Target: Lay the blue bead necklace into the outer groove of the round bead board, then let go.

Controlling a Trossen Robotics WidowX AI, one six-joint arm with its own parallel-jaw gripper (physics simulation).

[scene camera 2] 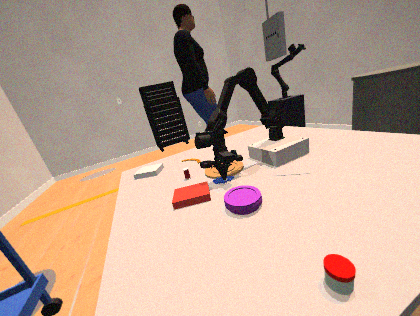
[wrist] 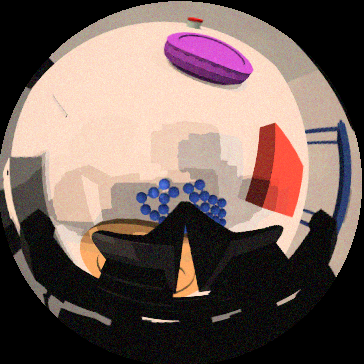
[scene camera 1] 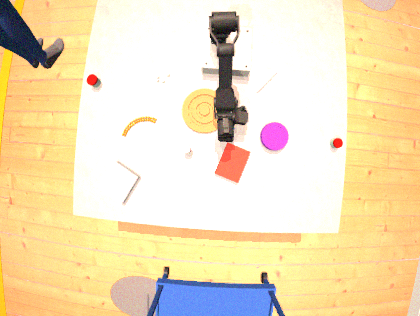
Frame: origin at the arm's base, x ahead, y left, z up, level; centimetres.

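Seen in the pictures: gripper, fingertip midpoint: (scene camera 2: 224, 180) (wrist: 184, 205); arm's base, origin of the base link: (scene camera 2: 276, 138) (scene camera 1: 219, 38).
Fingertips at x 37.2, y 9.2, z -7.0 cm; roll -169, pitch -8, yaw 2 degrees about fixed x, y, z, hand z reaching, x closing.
Note:
Pixels of each thing's top centre, then the offset from my fingertips to it.
- round bead board, middle of its top: (wrist: 143, 280) (scene camera 1: 204, 110) (scene camera 2: 223, 167) dy -11.6, dx -5.1, dz +0.9 cm
- red block, middle of its top: (wrist: 291, 179) (scene camera 2: 190, 191) (scene camera 1: 232, 162) dy +3.4, dx +16.1, dz +2.7 cm
- purple round dish, middle of its top: (wrist: 213, 45) (scene camera 2: 241, 194) (scene camera 1: 275, 136) dy +20.4, dx +2.4, dz +3.5 cm
- yellow curved strip, middle of its top: (scene camera 1: 140, 120) dy -39.4, dx +2.6, dz +0.7 cm
The blue bead necklace (scene camera 2: 223, 180) (wrist: 164, 198) lies bunched on the table beside the round bead board; the arm hides it in scene camera 1. The round bead board (scene camera 1: 192, 111) (scene camera 2: 210, 174) (wrist: 90, 250) is tan with ring grooves, and the arm covers its right edge in scene camera 1. My gripper (scene camera 2: 224, 178) (wrist: 184, 205) is shut with nothing between its fingers. Its tips point down at the necklace, low over the table, with beads showing on both sides of them in the wrist view. Whether the tips touch beads cannot be told.
A red block (scene camera 1: 232, 163) (scene camera 2: 191, 195) (wrist: 282, 172) and a purple round dish (scene camera 1: 274, 136) (scene camera 2: 243, 199) (wrist: 210, 55) lie near the gripper. A yellow curved strip (scene camera 1: 140, 121) lies left of the board. Red-topped jars (scene camera 1: 92, 80) (scene camera 1: 337, 143) stand near the table's sides.

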